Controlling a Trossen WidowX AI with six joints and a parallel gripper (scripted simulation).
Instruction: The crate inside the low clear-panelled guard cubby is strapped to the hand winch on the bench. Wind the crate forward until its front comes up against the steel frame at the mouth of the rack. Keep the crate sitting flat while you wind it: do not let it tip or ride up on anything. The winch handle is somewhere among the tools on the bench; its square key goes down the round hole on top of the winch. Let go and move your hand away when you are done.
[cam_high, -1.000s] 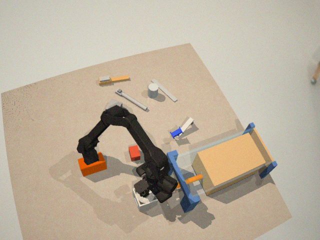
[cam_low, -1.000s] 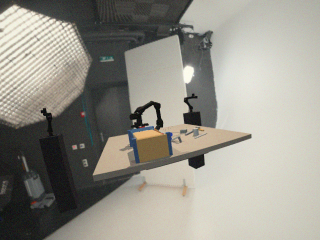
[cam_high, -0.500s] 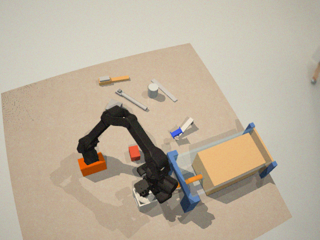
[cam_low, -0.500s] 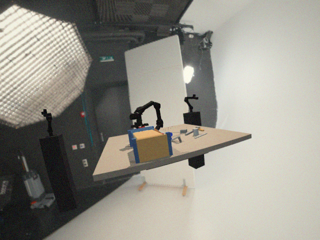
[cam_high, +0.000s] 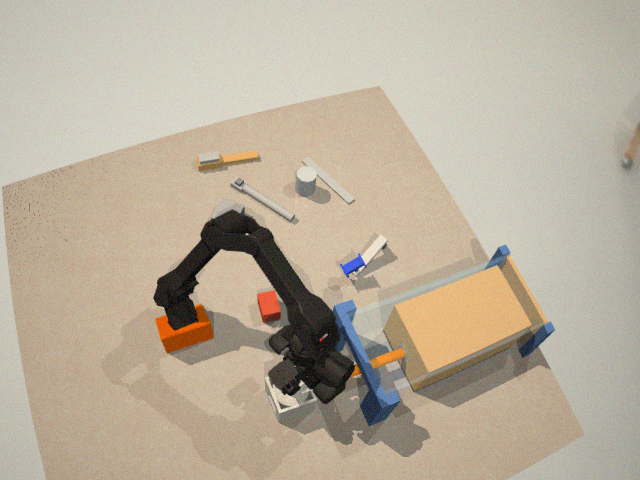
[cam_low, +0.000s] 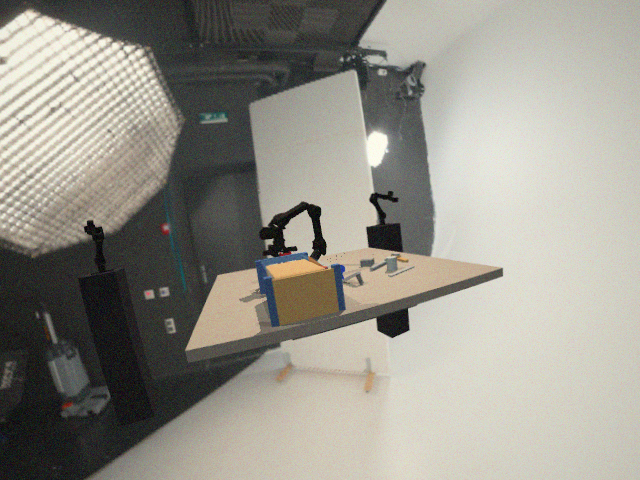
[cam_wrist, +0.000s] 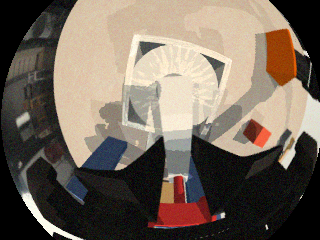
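Right now the red-knobbed winch handle is 1 cm ahead of my gripper tip and 2 cm above it. Also, from my gripper tip: hand winch (6 cm behind, 1 cm to the right, 6 cm below); then blue steel frame (11 cm ahead, 3 cm to the right, 2 cm above); then red knob (5 cm ahead, 1 cm to the left, 5 cm above).
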